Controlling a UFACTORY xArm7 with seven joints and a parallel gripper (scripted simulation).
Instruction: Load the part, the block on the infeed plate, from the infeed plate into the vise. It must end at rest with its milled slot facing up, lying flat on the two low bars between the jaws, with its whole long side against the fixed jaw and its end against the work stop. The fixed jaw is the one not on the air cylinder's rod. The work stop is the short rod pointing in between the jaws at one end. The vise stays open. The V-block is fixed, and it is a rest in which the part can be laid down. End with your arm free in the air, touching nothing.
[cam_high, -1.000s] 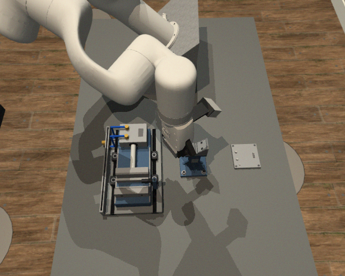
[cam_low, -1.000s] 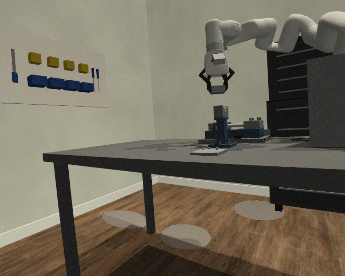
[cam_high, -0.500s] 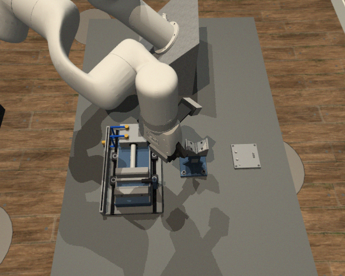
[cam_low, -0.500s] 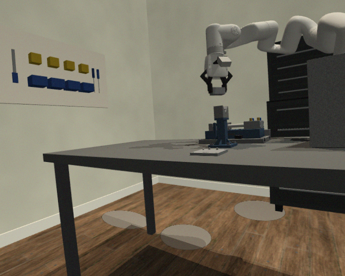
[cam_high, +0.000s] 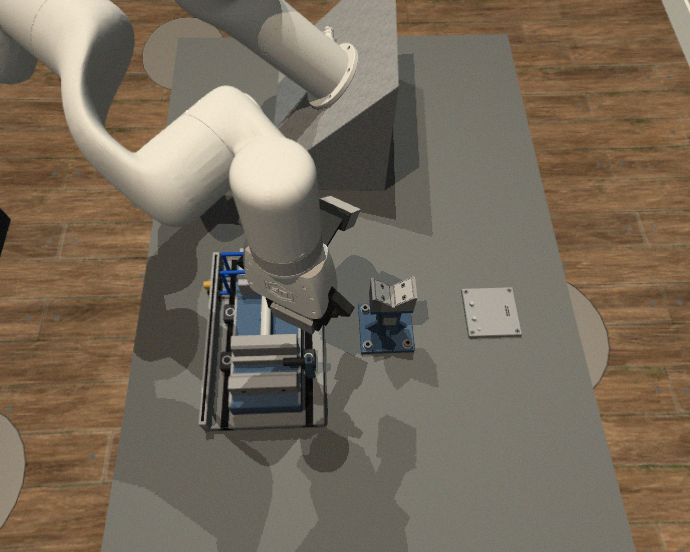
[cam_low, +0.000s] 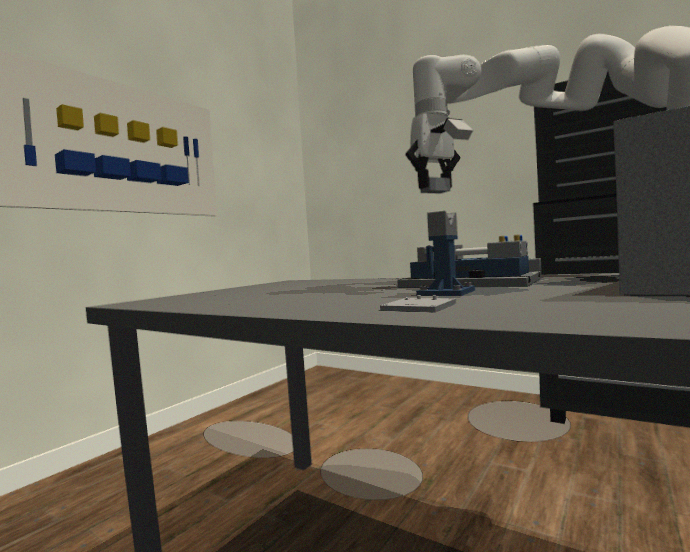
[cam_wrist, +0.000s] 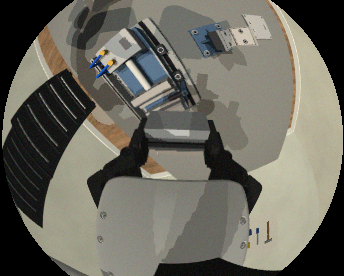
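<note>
The moving jaw lies 17 cm below my hand, 6 cm to the right of it and 1 cm behind it. Also, from my hand: part: right at my hand; then fixed jaw: 17 cm below, 6 cm to the right, 5 cm ahead; then work stop: 16 cm below, 2 cm ahead, 1 cm to the right.
</note>
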